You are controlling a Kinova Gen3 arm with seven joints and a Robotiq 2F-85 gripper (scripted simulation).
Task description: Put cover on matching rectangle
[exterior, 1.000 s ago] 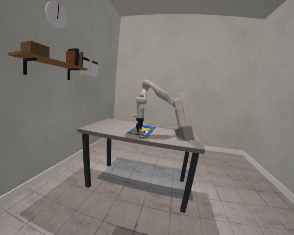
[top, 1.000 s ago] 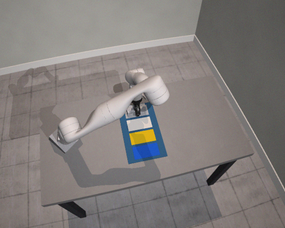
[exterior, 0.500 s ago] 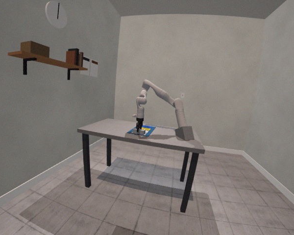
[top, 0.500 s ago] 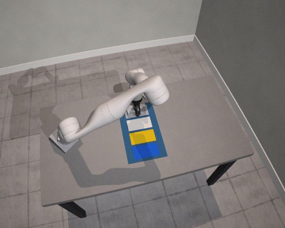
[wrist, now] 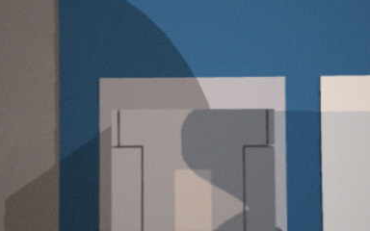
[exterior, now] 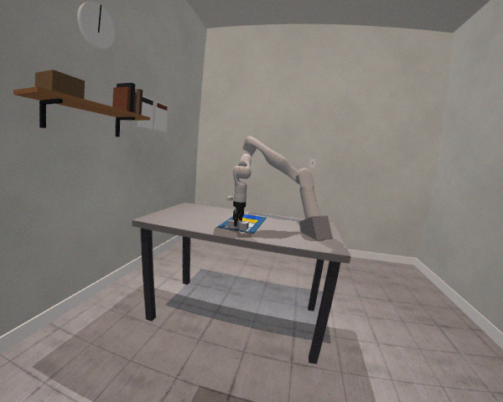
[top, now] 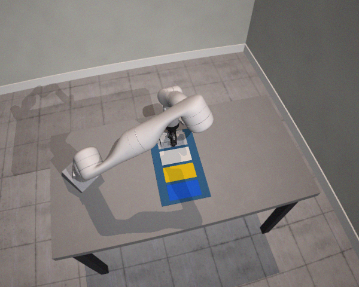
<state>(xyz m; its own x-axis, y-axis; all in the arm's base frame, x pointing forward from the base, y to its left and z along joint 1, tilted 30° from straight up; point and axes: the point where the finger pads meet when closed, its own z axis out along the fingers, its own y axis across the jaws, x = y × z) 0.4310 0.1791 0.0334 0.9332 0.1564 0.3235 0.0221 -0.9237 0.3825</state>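
The light grey cover is right at my hand. From my hand the other things lie so: white rectangle (10 cm to the right, 2 cm below); dark blue mat (14 cm to the right, 5 cm ahead, 2 cm below); yellow rectangle (19 cm to the right, 2 cm below).
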